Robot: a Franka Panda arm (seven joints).
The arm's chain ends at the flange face. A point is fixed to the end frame.
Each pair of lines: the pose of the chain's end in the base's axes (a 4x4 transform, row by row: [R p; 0 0 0 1], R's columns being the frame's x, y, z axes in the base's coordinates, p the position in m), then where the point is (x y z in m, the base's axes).
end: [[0.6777, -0.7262, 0.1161, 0.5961], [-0.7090, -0.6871, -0.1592, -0.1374], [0.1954, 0.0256, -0.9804, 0.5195], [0, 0, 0, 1]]
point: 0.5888 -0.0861 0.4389
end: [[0.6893, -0.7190, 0.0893, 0.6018], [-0.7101, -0.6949, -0.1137, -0.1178], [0.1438, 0.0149, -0.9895, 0.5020], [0, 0, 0, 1]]
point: 0.5918 -0.0630 0.4241
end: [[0.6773, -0.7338, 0.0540, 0.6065], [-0.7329, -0.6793, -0.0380, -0.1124], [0.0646, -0.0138, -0.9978, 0.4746], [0, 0, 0, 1]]
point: 0.5952 -0.0515 0.4015
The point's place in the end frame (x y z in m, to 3 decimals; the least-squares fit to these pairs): -0.057 -0.032 0.070
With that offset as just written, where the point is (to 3 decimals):
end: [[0.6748, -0.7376, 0.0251, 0.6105], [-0.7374, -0.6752, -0.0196, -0.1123], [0.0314, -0.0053, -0.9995, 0.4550], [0, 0, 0, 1]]
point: 0.597 -0.050 0.383
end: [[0.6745, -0.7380, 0.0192, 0.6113], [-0.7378, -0.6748, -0.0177, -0.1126], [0.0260, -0.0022, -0.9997, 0.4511], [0, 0, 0, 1]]
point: 0.598 -0.050 0.380
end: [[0.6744, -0.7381, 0.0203, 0.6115], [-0.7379, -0.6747, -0.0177, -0.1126], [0.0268, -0.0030, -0.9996, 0.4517], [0, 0, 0, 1]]
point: 0.598 -0.050 0.380
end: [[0.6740, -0.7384, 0.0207, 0.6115], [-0.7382, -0.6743, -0.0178, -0.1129], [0.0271, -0.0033, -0.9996, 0.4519], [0, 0, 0, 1]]
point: 0.598 -0.050 0.380
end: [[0.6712, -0.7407, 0.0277, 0.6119], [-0.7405, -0.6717, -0.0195, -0.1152], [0.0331, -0.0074, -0.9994, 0.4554], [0, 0, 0, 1]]
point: 0.599 -0.053 0.384
